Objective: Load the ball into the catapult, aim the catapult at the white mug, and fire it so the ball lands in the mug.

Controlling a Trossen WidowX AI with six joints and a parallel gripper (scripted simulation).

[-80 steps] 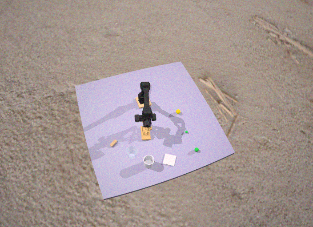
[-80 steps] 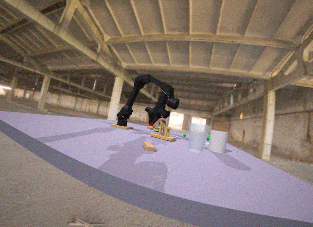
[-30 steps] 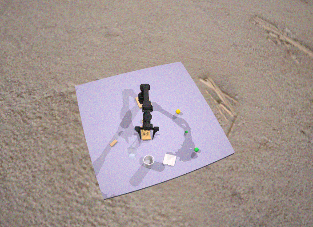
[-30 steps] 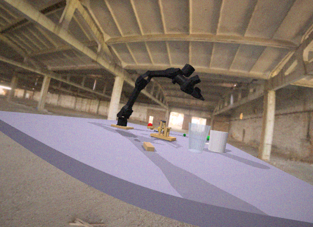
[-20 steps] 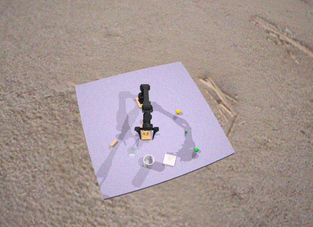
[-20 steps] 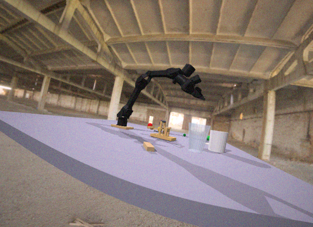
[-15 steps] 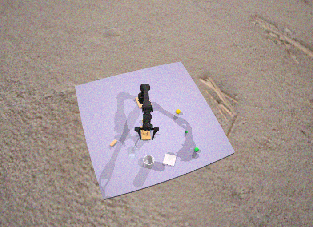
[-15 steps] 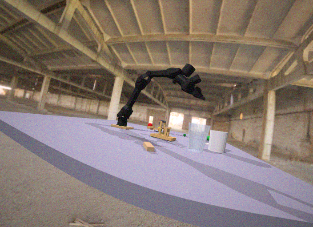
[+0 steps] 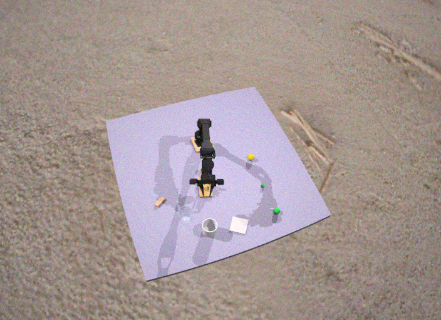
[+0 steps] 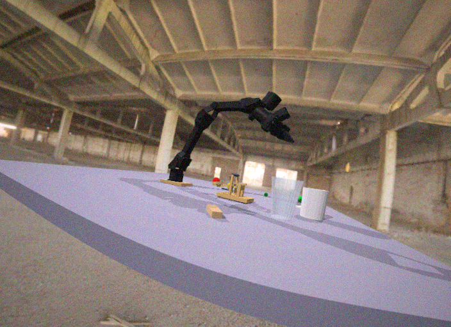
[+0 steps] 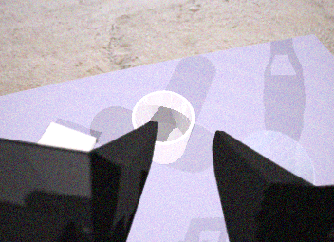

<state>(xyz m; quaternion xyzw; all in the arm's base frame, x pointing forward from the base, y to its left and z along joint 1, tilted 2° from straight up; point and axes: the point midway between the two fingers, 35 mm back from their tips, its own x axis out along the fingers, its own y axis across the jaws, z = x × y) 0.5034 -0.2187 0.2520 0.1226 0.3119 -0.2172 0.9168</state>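
Right now my gripper tip is 28 cm past the red ball, 13 cm to the right of it and 20 cm above it. The rest, counted from my gripper tip: wooden catapult: 22 cm behind, 13 cm to the left, 21 cm below; white mug: 10 cm ahead, 3 cm to the right, 23 cm below; clear glass: 2 cm behind, 12 cm to the right, 23 cm below.
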